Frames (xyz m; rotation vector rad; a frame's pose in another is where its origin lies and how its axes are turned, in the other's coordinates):
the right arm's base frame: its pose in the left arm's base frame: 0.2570 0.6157 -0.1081 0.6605 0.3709 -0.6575
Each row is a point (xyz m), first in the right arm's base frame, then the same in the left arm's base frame.
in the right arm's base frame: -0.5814 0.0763 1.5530
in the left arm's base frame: 0.0529 -0.1188 1.3665
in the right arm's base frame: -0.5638 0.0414 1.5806
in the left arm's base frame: 0.0457 -0.1659 1.3624
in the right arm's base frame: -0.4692 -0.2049 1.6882
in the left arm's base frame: -0.0362 -0.4273 1.2841
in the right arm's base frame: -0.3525 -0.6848 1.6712
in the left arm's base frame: -0.2712 -0.7558 0.9993
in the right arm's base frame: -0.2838 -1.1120 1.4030
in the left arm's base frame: -0.5348 -0.8638 0.5773
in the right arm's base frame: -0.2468 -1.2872 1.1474
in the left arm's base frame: -0.6527 -0.8148 0.2926
